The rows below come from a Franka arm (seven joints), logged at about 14 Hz.
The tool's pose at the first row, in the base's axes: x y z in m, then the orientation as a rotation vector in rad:
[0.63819 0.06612 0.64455 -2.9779 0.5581 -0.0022]
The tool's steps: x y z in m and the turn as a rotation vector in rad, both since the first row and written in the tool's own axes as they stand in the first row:
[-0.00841 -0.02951 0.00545 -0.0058 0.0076 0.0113]
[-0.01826 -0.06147 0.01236 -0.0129 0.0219 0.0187]
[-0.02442 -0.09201 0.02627 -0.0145 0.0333 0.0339]
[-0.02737 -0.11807 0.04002 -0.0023 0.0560 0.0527]
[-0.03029 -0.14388 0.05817 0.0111 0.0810 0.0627]
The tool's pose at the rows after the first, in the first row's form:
[0.64112 0.09708 0.64254 -2.9815 0.5768 -0.0110]
[0.64362 0.13099 0.63938 -2.9885 0.5907 -0.0298]
[0.64921 0.16302 0.62903 -2.9871 0.6150 -0.0451]
[0.65616 0.18973 0.61829 -2.9725 0.6433 -0.0808]
[0.66315 0.21667 0.60315 -2.9591 0.6583 -0.1207]

